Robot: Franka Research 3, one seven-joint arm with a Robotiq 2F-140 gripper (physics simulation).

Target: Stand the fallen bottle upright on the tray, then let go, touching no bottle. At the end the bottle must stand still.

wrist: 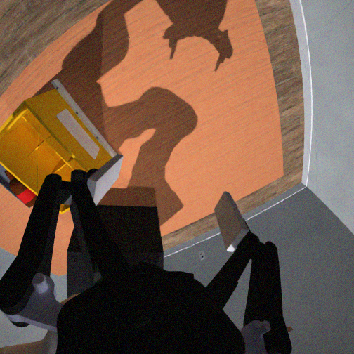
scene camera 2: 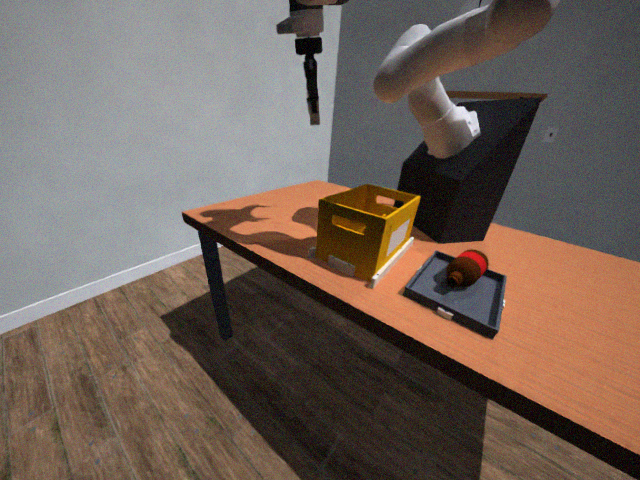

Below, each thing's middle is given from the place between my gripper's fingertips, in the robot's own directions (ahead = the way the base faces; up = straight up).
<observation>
My gripper is now 160 mm short of the brown bottle (scene camera 2: pixel 468 267), 540 mm to the right of it and 330 mm above it.
</observation>
